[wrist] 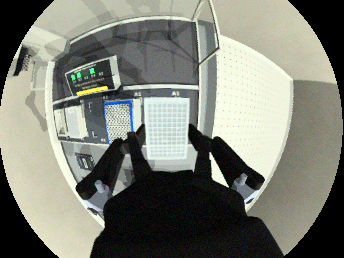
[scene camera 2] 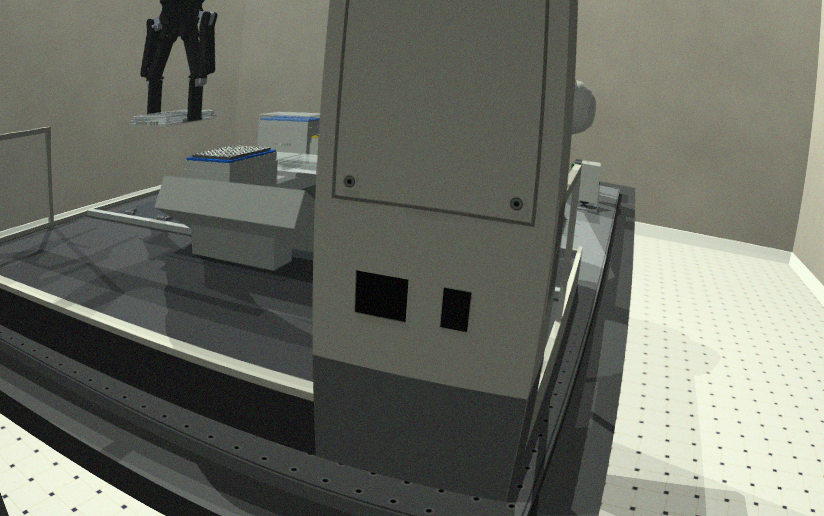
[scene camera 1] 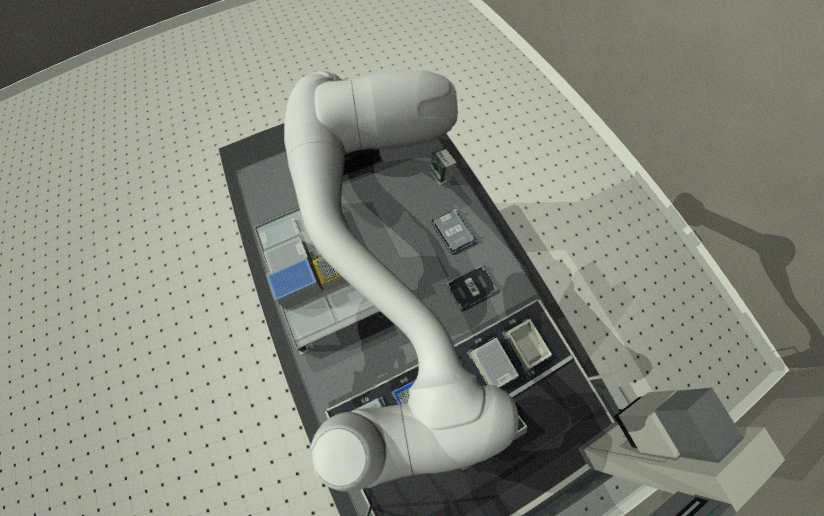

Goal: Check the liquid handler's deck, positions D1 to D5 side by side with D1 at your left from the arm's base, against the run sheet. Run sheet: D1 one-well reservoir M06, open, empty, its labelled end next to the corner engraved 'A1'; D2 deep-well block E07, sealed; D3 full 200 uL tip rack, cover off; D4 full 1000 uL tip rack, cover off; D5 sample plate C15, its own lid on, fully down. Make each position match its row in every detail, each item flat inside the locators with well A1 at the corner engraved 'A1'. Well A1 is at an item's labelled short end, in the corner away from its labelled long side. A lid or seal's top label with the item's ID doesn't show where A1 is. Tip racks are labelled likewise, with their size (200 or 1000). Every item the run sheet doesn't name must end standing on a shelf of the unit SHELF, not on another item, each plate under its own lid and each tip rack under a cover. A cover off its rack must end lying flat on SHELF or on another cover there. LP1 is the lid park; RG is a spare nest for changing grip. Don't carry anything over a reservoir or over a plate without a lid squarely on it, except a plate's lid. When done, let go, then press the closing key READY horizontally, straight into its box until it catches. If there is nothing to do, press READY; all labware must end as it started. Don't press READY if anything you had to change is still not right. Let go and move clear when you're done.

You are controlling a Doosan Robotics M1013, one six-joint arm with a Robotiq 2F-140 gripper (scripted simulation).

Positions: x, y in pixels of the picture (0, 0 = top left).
Scene:
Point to a blue-rimmed tip rack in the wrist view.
123, 116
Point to a tall grey tower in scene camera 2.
506, 266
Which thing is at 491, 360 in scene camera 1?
A sealed deep-well block.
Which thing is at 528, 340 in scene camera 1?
A one-well reservoir.

